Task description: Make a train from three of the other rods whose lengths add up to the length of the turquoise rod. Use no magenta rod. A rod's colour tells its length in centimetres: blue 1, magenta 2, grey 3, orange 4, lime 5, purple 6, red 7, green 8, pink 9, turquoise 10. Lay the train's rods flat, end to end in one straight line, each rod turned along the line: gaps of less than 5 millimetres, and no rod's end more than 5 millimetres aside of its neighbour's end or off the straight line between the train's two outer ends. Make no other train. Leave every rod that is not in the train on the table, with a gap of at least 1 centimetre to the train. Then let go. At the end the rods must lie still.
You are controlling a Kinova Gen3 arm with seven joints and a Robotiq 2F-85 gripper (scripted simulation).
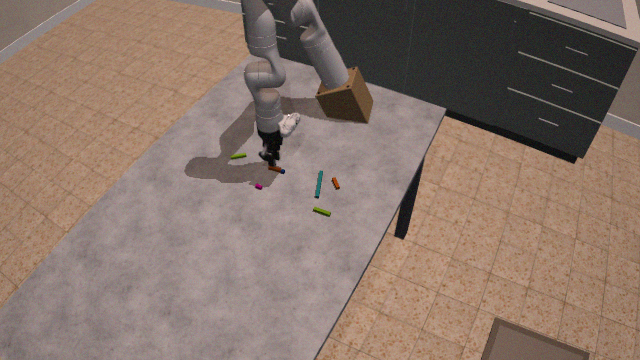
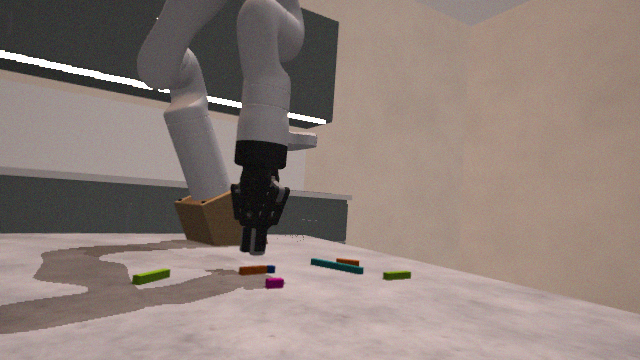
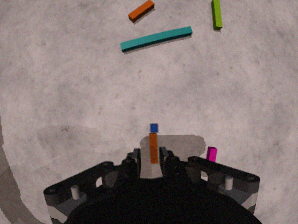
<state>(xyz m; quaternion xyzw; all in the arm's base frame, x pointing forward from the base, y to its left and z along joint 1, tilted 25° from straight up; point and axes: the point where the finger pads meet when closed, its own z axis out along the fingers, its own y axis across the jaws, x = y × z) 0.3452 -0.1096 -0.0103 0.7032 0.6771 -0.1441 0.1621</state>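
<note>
Right now my hand is 40 mm above the blue rod, 30 mm to the right of it and 10 mm short of it. The rest, counted from my hand: turquoise rod (150 mm to the left, 40 mm below, 20 mm ahead); magenta rod (90 mm ahead, 40 mm below, 20 mm to the right).
</note>
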